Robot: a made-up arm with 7 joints.
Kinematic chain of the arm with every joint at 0, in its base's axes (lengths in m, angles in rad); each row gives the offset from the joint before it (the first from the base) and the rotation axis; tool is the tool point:
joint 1: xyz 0 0 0 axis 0 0.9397 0.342
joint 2: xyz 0 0 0 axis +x
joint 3: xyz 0 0 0 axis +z
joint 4: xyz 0.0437 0 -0.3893 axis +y
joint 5: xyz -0.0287 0 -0.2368 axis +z
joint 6: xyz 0 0 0 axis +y
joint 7: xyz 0 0 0 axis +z
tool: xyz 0 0 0
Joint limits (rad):
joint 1: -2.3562..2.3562
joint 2: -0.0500..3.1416
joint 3: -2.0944..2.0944
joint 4: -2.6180..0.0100
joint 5: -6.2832..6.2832
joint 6: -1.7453..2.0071
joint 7: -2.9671..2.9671
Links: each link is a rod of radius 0.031 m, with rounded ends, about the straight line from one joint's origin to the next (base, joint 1, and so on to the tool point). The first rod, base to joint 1, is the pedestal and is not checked.
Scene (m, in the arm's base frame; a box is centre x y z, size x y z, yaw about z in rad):
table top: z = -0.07
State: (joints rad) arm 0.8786 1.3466 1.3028 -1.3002 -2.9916 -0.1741 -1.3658
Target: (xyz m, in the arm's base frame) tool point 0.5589 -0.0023 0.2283
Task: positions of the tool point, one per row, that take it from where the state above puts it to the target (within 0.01 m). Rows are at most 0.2 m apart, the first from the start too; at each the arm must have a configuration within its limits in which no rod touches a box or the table.
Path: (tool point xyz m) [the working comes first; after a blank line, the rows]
Joints at the target: 1.1263 3.0355 1.3388 -0.8335 -2.9916 -0.1741 -1.3658
Straight joint move there: clear.

1: 0.1152 0.5129 0.1912
2: 0.2278 0.4564 0.2541
3: 0.3376 0.3710 0.2903
4: 0.4352 0.2615 0.2975
5: 0.5115 0.1345 0.2759
6: 0.5589 -0.0023 0.2283

